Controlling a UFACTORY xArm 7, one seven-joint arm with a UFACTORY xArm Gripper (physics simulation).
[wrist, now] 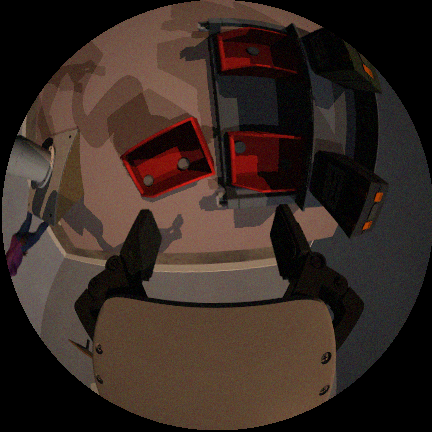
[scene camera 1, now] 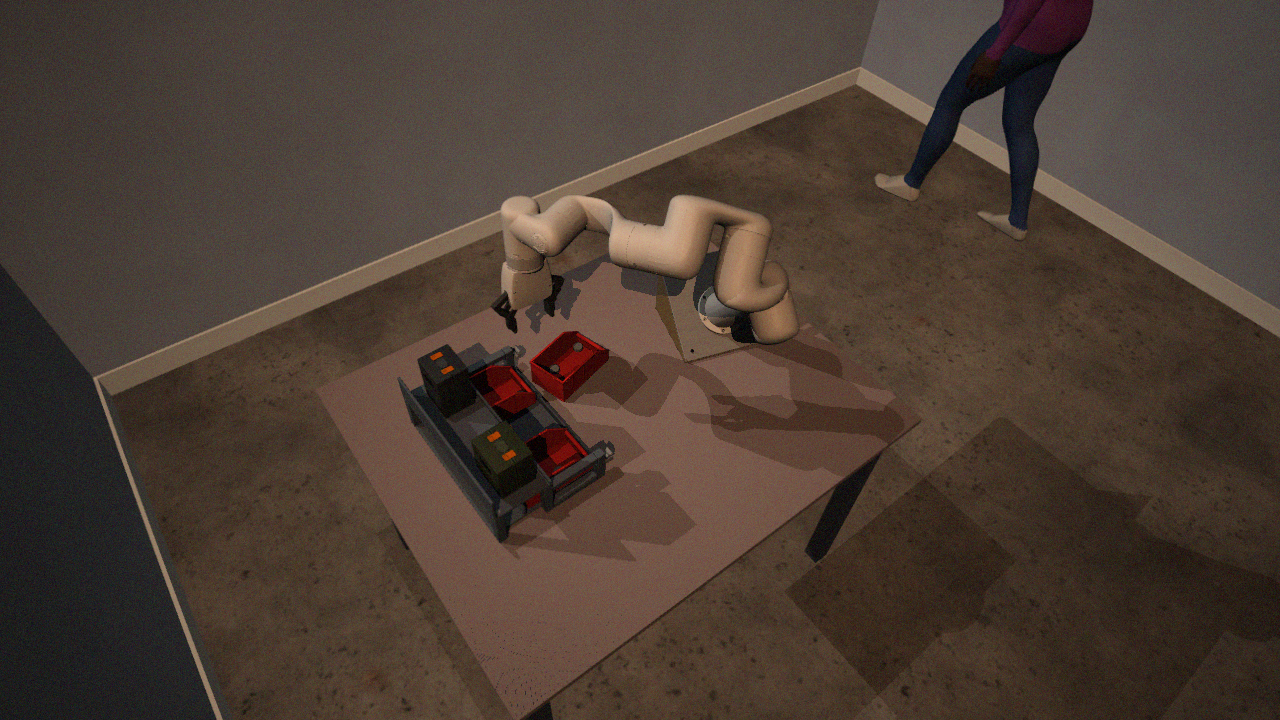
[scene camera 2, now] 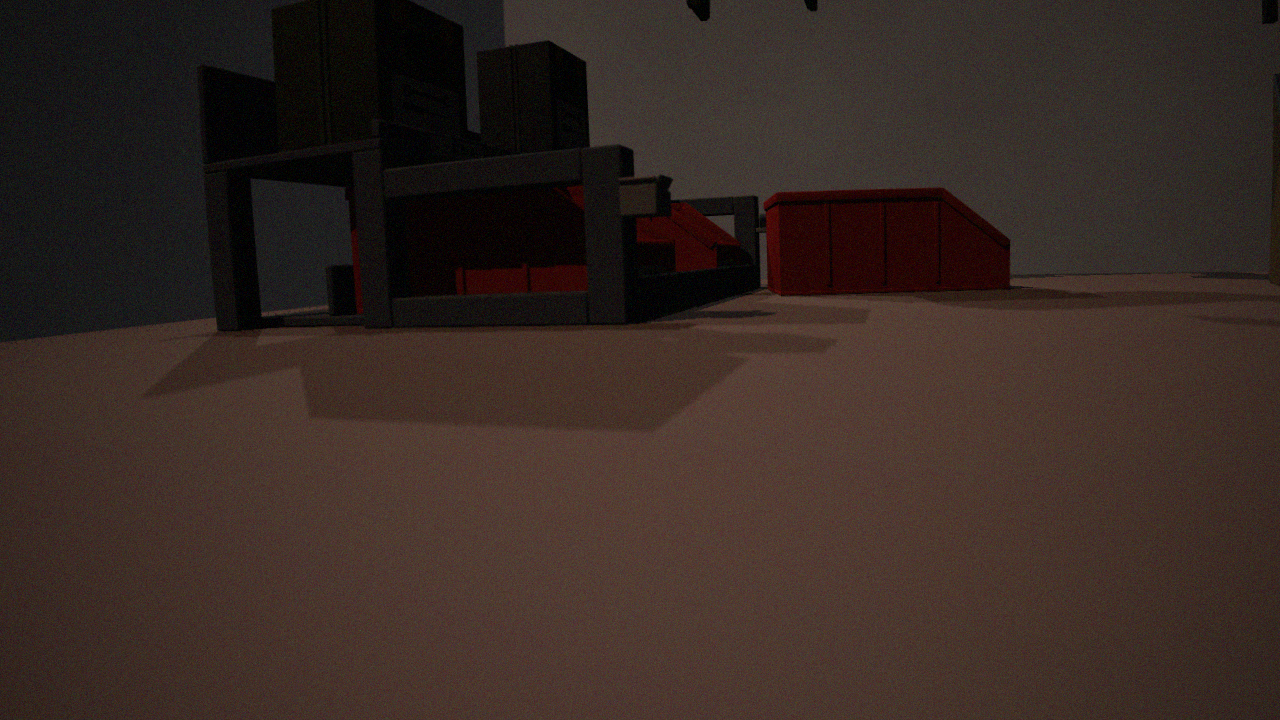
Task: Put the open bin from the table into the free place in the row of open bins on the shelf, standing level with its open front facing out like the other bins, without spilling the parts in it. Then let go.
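Pixels of known places: gripper, between the fingertips: (wrist: 213, 221) (scene camera 1: 531, 321) (scene camera 2: 754, 10); arm's base, origin of its link: (wrist: 45, 166) (scene camera 1: 721, 309).
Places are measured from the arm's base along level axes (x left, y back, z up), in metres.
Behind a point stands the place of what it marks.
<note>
The loose red open bin (scene camera 1: 565, 368) {y -0.406, x -0.083, z -0.069 m} (scene camera 2: 886, 241) {y -0.386, x -0.023, z -0.034 m} (wrist: 162, 162) {y -0.386, x -0.088, z -0.069 m} stands upright on the table, in front of the shelf and turned at an angle to it. Its sloped, open front faces away from the shelf, and round grey parts lie inside. The dark grey shelf (scene camera 2: 605, 241) {y -0.488, x 0.226, z -0.032 m} (wrist: 309, 135) {y -0.639, x -0.004, z 0.029 m} holds a near red bin (scene camera 1: 559, 450) {y -0.536, x 0.123, z -0.062 m} (wrist: 270, 57) {y -0.604, x 0.167, z -0.062 m} and a far red bin (scene camera 1: 505, 389) {y -0.562, x -0.094, z -0.063 m} (wrist: 242, 170) {y -0.554, x -0.107, z -0.063 m} in scene camera 1, with a free place between them. My gripper (scene camera 1: 531, 320) {y -0.491, x -0.067, z 0.159 m} (wrist: 213, 221) {y -0.491, x -0.067, z 0.159 m} is open and empty, above the table and beyond the loose bin. Its fingertips show at the top edge in scene camera 2.
Two dark boxes with orange marks, one olive (scene camera 1: 503, 461) {y -0.693, x 0.201, z 0.125 m} (scene camera 2: 366, 80) {y -0.644, x 0.214, z 0.070 m} (wrist: 345, 57) and one darker (scene camera 1: 444, 380) {y -0.714, x -0.019, z 0.149 m} (scene camera 2: 532, 98) {y -0.678, x -0.022, z 0.102 m} (wrist: 345, 192) {y -0.663, x -0.059, z 0.114 m}, stand on the shelf's upper back part. The arm's base plate (scene camera 1: 702, 347) {y -0.087, x 0.048, z -0.048 m} is across the table. A person (scene camera 1: 1020, 98) stands behind the table.
</note>
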